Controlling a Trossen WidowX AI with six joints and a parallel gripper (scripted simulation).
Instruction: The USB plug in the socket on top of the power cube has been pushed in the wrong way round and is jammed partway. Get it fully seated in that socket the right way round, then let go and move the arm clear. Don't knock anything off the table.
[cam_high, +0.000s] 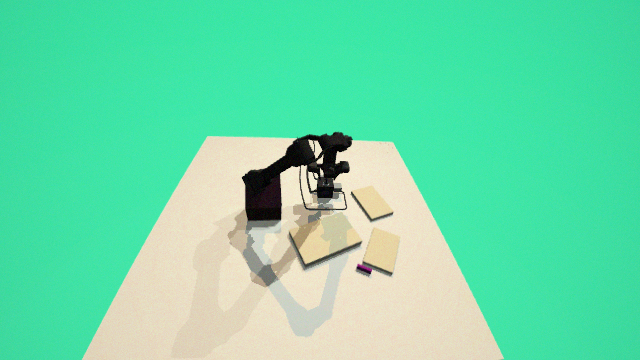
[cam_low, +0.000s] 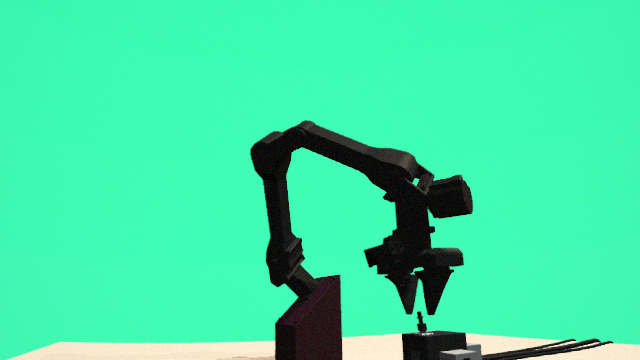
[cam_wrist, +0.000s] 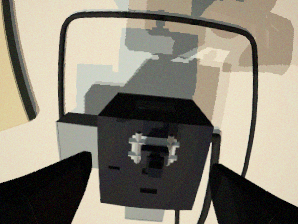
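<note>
Right now the usb plug is 2 cm below my gripper tip. From my gripper tip the other things lie so: metal-rimmed socket 1 cm to the left, 4 cm below; then small purple piece 6 cm ahead, 42 cm to the right, 10 cm below.
</note>
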